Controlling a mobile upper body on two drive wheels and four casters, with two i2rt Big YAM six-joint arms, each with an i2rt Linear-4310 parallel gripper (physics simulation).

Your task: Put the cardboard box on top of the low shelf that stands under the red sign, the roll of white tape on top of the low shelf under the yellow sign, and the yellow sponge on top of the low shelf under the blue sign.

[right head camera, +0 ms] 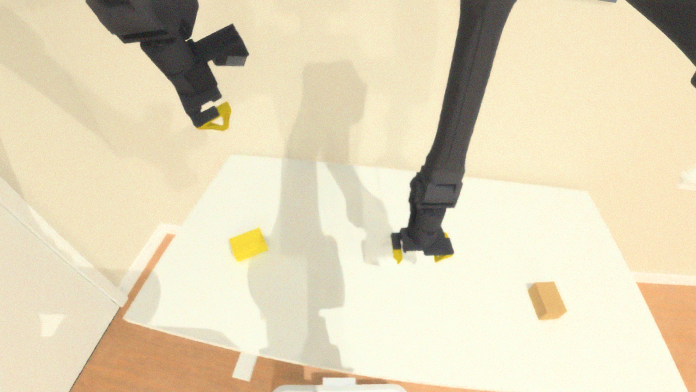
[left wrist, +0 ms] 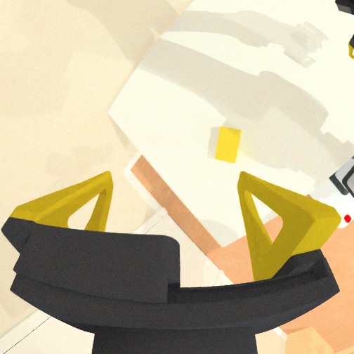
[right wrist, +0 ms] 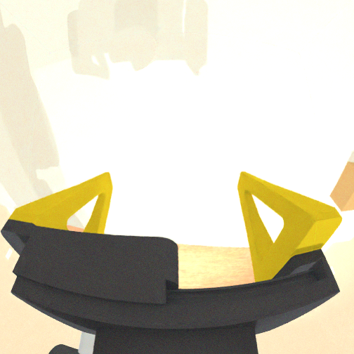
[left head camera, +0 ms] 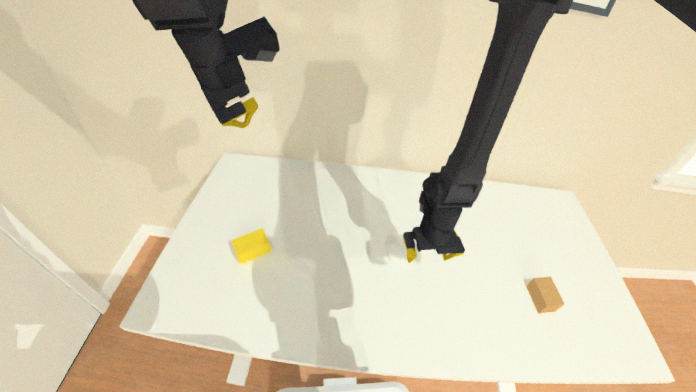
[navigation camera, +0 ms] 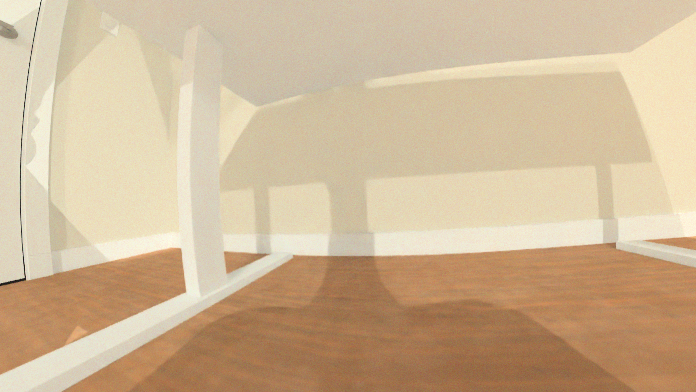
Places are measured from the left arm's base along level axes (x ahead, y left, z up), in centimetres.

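Where they show: left gripper, fingertip midpoint: [right head camera: 216, 111] [left head camera: 234, 107]; right gripper, fingertip midpoint: [right head camera: 416, 261] [left head camera: 426, 259].
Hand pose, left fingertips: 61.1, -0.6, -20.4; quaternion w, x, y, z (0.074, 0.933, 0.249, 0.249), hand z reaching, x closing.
Observation:
Things, the pixels of their top centre, and the offset from my left fingertips, as dx, dy, dz. "*": a spot on its surface instead. Level surfaces: height alone.
- yellow sponge, middle of its top: [left head camera: 250, 241] [right head camera: 246, 240] +1.0, +5.0, -44.1
- white table, its level: dz -48.6
- cardboard box, middle of its top: [right head camera: 550, 296] [left head camera: 549, 290] -20.7, -81.0, -43.6
- white table leg, surface spot: [navigation camera: 202, 175] * +10.2, +15.7, -90.1
The yellow sponge [left head camera: 251, 246] [right head camera: 248, 244] [left wrist: 228, 145] lies on the left part of the white table [left head camera: 450, 340] [right head camera: 450, 345] [left wrist: 175, 100]. The cardboard box [left head camera: 545, 295] [right head camera: 547, 301] stands on the table's right part; a piece of the box [right wrist: 344, 187] shows at the right wrist view's edge. My left gripper [left head camera: 245, 114] [right head camera: 217, 117] [left wrist: 175, 178] is open and empty, raised well away from the sponge. My right gripper [left head camera: 428, 259] [right head camera: 417, 261] [right wrist: 174, 178] is open and empty over the table, left of the box. I cannot make out the white tape; the low shelves and signs do not show.
A wall [left head camera: 450, 100] [right head camera: 400, 100] rises behind the table's far edge. A white door [left head camera: 45, 300] [navigation camera: 10, 150] is at the left. In the navigation camera, a white table leg [navigation camera: 202, 175] stands on a floor bar [navigation camera: 125, 322] at the left, under the tabletop.

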